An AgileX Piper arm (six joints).
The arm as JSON. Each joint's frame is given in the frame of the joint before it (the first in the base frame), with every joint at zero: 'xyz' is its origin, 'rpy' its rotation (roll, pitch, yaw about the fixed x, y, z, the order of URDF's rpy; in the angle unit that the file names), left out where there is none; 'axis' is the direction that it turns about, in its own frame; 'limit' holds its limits. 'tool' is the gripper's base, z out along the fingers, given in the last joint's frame.
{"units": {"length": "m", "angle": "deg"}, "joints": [
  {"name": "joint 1", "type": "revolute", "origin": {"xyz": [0.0, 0.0, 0.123], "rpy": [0.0, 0.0, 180.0]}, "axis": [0.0, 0.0, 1.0], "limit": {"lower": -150.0, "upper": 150.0}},
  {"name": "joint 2", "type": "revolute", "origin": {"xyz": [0.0, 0.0, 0.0], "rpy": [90.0, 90.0, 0.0]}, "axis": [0.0, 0.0, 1.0], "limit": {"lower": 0.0, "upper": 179.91}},
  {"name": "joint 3", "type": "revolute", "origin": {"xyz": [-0.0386, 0.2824, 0.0], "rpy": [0.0, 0.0, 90.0]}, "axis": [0.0, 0.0, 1.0], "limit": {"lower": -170.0, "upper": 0.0}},
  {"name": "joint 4", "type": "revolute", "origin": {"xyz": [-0.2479, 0.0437, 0.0], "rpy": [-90.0, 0.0, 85.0]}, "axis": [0.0, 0.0, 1.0], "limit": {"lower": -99.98, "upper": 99.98}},
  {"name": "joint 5", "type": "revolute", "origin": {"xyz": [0.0, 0.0, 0.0], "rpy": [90.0, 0.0, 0.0]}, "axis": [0.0, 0.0, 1.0], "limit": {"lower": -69.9, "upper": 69.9}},
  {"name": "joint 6", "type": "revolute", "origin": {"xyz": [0.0, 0.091, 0.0], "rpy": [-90.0, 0.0, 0.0]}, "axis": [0.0, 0.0, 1.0], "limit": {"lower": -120.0, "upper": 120.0}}
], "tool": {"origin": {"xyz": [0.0, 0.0, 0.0], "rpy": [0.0, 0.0, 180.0]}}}
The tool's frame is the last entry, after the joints.
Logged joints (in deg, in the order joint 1, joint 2, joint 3, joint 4, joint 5, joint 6), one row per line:
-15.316, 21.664, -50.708, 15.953, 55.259, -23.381
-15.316, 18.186, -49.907, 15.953, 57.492, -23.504
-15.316, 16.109, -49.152, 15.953, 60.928, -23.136
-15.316, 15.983, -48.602, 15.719, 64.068, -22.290
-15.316, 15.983, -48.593, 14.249, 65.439, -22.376
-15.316, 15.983, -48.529, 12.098, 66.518, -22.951
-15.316, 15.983, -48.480, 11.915, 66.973, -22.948
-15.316, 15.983, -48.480, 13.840, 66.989, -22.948
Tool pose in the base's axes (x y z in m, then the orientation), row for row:
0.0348, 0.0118, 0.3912, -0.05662, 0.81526, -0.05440, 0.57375
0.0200, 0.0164, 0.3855, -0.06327, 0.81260, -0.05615, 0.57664
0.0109, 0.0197, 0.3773, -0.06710, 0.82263, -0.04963, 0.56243
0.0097, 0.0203, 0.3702, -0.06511, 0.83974, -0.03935, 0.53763
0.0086, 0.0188, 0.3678, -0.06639, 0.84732, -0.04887, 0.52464
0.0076, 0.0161, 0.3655, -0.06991, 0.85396, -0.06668, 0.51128
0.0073, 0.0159, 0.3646, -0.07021, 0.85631, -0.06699, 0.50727
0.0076, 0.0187, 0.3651, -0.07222, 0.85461, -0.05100, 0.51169
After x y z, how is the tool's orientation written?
As a quaternion, x y z w.
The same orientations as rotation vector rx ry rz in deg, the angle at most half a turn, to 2 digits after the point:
-7.60, 109.47, -7.30
-8.49, 108.98, -7.53
-9.05, 110.98, -6.70
-8.88, 114.49, -5.36
-9.10, 116.16, -6.70
-9.64, 117.75, -9.19
-9.70, 118.28, -9.25
-9.96, 117.82, -7.03

